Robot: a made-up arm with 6 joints. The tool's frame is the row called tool.
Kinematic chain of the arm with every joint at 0, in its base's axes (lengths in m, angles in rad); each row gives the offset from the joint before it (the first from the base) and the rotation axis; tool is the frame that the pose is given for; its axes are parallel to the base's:
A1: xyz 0 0 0.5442 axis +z
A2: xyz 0.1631 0 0 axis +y
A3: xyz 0 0 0.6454 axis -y
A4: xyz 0 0 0.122 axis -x
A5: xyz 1.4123 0 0 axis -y
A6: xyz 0.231 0 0 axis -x
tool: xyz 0 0 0
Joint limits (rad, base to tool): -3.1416..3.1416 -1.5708..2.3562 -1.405..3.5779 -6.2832..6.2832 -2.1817..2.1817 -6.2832..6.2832
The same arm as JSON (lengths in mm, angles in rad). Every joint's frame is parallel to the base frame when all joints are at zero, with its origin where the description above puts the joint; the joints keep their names.
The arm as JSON. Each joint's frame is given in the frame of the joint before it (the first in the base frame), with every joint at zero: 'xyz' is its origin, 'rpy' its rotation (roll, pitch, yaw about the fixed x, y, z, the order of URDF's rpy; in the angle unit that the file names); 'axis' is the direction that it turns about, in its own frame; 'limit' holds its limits. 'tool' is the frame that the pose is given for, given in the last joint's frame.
{"units": {"length": "mm", "angle": "rad"}, "joints": [
  {"name": "A1", "type": "revolute", "origin": {"xyz": [0.0, 0.0, 544.2], "rpy": [0.0, 0.0, 0.0]}, "axis": [0.0, 0.0, 1.0], "limit": {"lower": -3.1416, "upper": 3.1416}},
  {"name": "A2", "type": "revolute", "origin": {"xyz": [163.1, 0.0, 0.0], "rpy": [0.0, 0.0, 0.0]}, "axis": [0.0, 1.0, 0.0], "limit": {"lower": -1.5708, "upper": 2.3562}},
  {"name": "A3", "type": "revolute", "origin": {"xyz": [0.0, 0.0, 645.4], "rpy": [0.0, 0.0, 0.0]}, "axis": [0.0, -1.0, 0.0], "limit": {"lower": -1.405, "upper": 3.5779}},
  {"name": "A4", "type": "revolute", "origin": {"xyz": [0.0, 0.0, 122.0], "rpy": [0.0, 0.0, 0.0]}, "axis": [-1.0, 0.0, 0.0], "limit": {"lower": -6.2832, "upper": 6.2832}},
  {"name": "A5", "type": "revolute", "origin": {"xyz": [1412.3, 0.0, 0.0], "rpy": [0.0, 0.0, 0.0]}, "axis": [0.0, -1.0, 0.0], "limit": {"lower": -2.1817, "upper": 2.1817}},
  {"name": "A6", "type": "revolute", "origin": {"xyz": [231.0, 0.0, 0.0], "rpy": [0.0, 0.0, 0.0]}, "axis": [-1.0, 0.0, 0.0], "limit": {"lower": -6.2832, "upper": 6.2832}}
], "tool": {"origin": {"xyz": [0.0, 0.0, 0.0], "rpy": [0.0, 0.0, 0.0]}}}

